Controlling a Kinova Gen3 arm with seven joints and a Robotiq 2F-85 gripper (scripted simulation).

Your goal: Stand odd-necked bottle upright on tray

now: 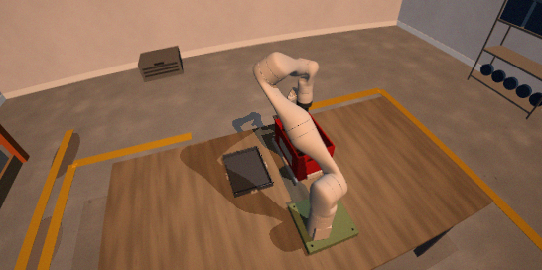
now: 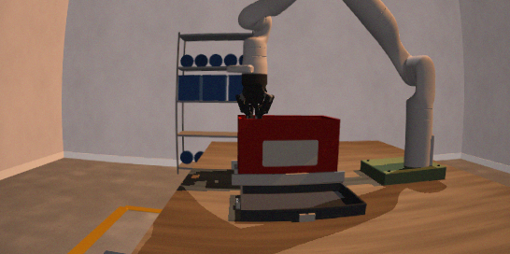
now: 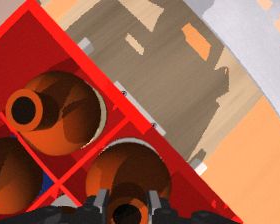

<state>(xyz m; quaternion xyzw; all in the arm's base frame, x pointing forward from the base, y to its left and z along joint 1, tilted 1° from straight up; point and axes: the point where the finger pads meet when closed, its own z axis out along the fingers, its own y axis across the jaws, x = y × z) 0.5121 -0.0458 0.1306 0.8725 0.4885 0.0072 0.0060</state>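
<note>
The red crate lies 100 mm behind my hand, 70 mm below it and 20 mm to the left of it. The rest, counted from my hand: dark tray 310 mm to the left, 150 mm behind, 140 mm below.
</note>
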